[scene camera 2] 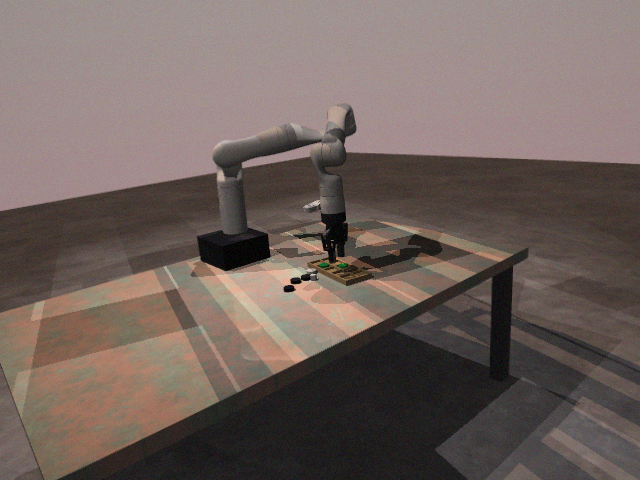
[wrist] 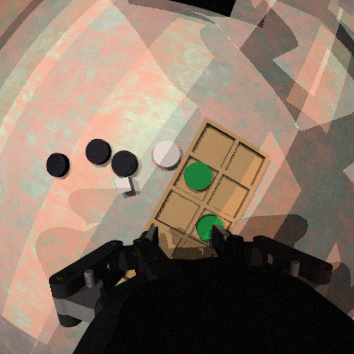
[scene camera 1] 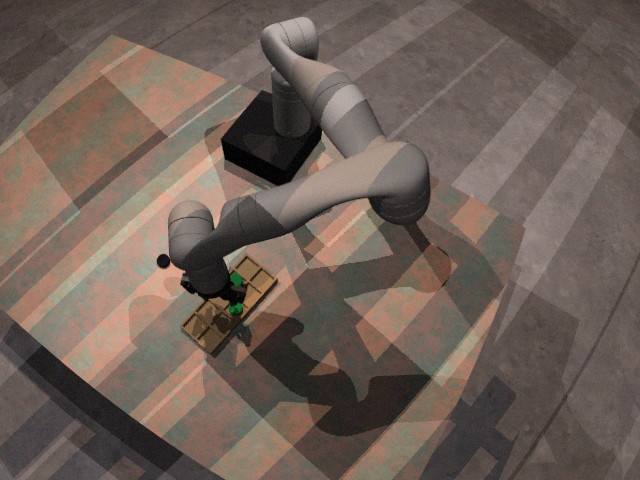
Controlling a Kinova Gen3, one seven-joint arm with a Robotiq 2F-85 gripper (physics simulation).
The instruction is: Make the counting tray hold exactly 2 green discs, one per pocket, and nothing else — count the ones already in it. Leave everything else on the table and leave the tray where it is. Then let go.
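Observation:
The tan counting tray (scene camera 1: 262,279) (scene camera 2: 359,280) (wrist: 212,142) lies flat on the table, with two columns of pockets. One green disc (scene camera 1: 236,279) (scene camera 2: 323,265) (wrist: 198,176) sits in the second row from the end nearer the robot base. Another green disc (scene camera 1: 235,308) (scene camera 2: 343,265) (wrist: 209,227) sits in the third row, other column. My gripper (scene camera 2: 336,255) (wrist: 184,234) is partly open, empty, pointing down over the tray. In the wrist view one fingertip overlaps the second disc's edge. The gripper hides some pockets there; scene camera 1 shows the far-end pockets empty, in shadow.
Beside the tray lie a white disc (scene camera 2: 311,271) (wrist: 166,154), a small white block (scene camera 2: 313,277) (wrist: 123,184) and three black discs (scene camera 2: 295,280) (wrist: 98,151); the outermost black disc (scene camera 1: 163,260) also shows in scene camera 1. The robot's black base (scene camera 1: 258,149) (scene camera 2: 232,249) stands behind.

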